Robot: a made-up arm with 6 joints.
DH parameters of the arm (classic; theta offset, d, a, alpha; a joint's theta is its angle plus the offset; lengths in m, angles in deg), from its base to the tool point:
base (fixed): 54.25 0 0.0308 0
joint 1: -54.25 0.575 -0.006 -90
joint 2: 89.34 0 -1.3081 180
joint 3: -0.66 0.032 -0.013 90
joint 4: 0 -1.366 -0.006 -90
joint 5: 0 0.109 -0.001 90
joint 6: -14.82 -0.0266 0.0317 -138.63
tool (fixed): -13.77 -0.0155 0 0
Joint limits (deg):
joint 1: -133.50..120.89
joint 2: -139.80..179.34
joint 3: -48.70..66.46
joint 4: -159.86..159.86
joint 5: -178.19..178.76
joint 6: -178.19..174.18
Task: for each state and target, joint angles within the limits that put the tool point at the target. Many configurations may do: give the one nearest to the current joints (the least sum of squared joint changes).
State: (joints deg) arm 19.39 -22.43 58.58 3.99 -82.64 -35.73
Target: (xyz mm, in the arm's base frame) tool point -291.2 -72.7 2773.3
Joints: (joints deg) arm -2.37 -41.40 23.21 1.33 -83.30 -34.85
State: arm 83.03 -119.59 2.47 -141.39 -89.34 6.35
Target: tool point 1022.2 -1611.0 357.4
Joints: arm 120.89 -139.68 7.59 -95.54 -104.89 6.78
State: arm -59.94 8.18 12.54 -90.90 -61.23 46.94
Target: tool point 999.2 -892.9 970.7
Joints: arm -42.82 14.81 -21.06 -91.78 -61.34 47.58
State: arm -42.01 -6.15 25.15 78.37 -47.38 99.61
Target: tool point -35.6 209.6 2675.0
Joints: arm -76.82 -43.83 7.77 103.88 -47.77 102.65
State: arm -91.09 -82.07 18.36 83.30 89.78 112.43
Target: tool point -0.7 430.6 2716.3
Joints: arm -91.22 -46.91 12.36 83.48 89.45 111.69
